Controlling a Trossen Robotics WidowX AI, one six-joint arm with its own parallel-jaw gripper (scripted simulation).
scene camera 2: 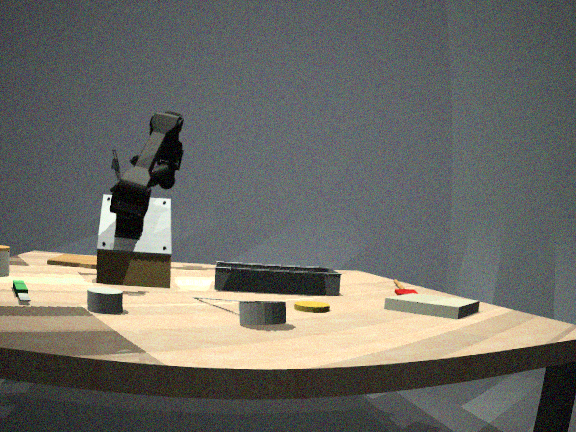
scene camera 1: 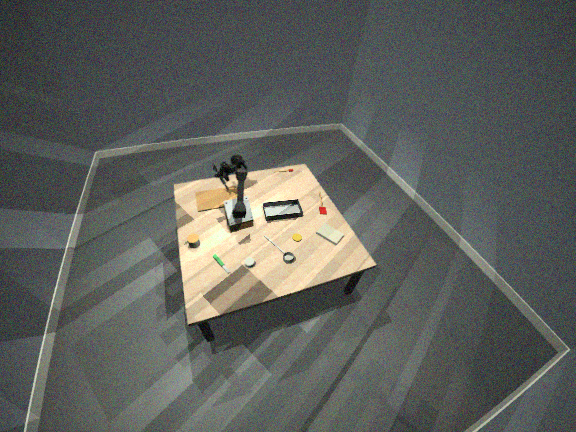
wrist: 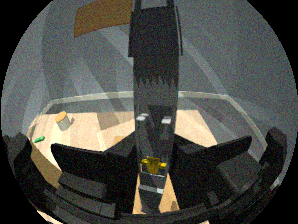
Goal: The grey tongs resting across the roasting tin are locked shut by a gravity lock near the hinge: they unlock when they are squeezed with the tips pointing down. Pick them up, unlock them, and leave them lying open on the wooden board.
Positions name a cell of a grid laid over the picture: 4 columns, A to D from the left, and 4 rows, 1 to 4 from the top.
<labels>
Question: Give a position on a roasting tin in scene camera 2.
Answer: B3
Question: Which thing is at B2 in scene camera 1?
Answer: A wooden board.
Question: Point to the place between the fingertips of my gripper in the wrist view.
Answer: C3
</labels>
